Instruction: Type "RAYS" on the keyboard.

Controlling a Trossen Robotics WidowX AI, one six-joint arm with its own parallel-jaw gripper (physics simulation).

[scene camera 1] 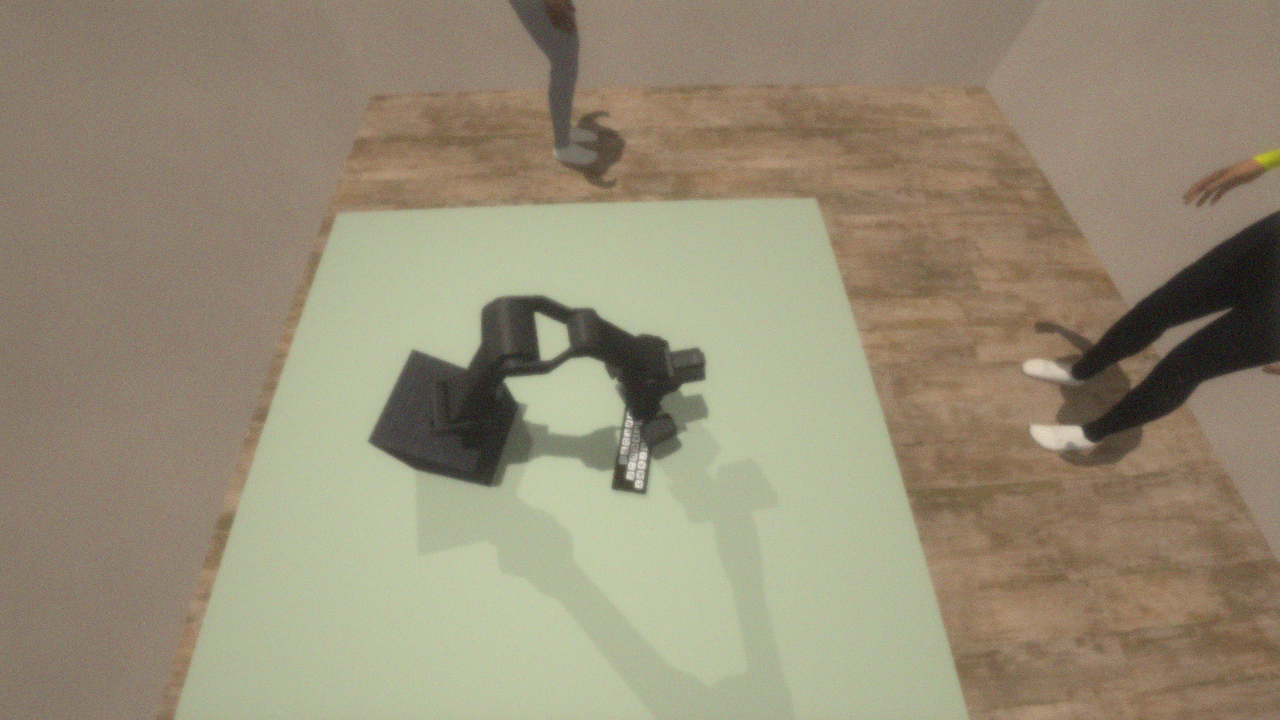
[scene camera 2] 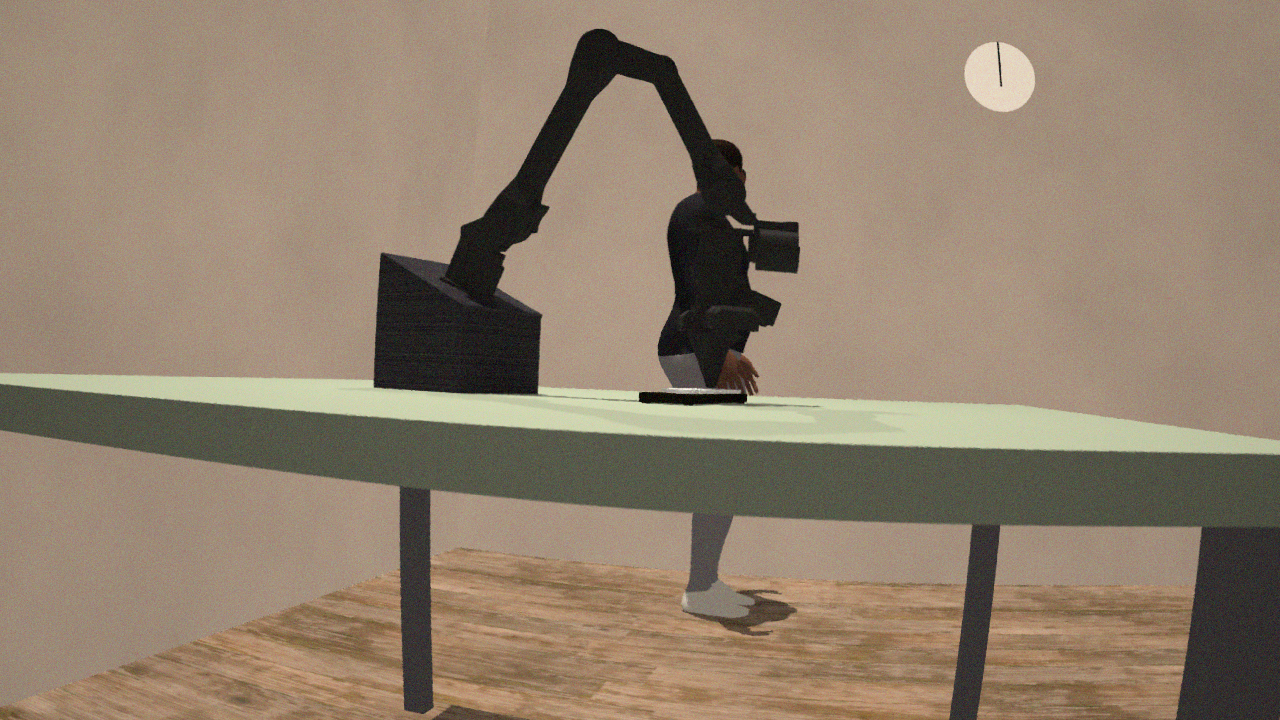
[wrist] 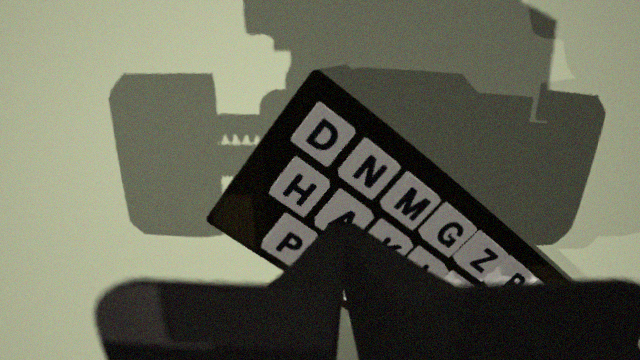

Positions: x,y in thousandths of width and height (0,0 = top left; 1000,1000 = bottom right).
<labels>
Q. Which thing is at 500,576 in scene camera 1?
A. The gripper.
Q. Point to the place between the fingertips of the gripper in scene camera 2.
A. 555,538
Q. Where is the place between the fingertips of the gripper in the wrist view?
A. At 532,657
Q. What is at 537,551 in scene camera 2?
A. A black keyboard.
</labels>
